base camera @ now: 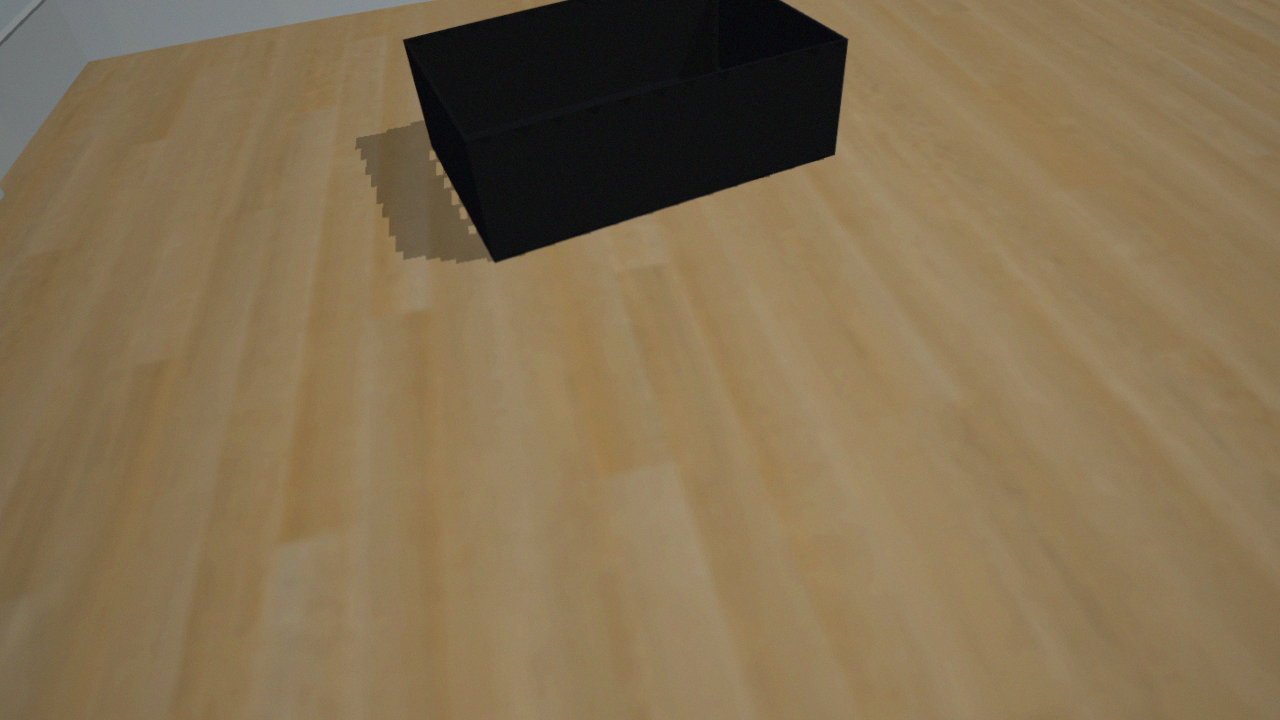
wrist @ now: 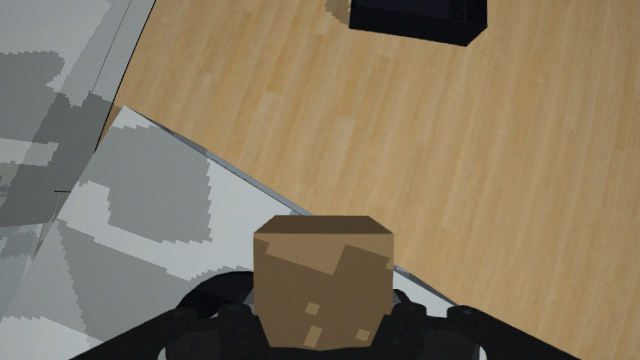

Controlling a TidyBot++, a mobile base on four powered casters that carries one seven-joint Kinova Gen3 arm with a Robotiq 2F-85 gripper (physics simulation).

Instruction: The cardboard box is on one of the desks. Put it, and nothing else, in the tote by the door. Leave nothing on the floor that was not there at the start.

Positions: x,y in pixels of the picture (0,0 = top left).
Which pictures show my gripper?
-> The wrist view only.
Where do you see a brown cardboard box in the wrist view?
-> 318,279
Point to a black tote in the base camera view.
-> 549,127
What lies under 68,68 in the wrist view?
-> A door frame.
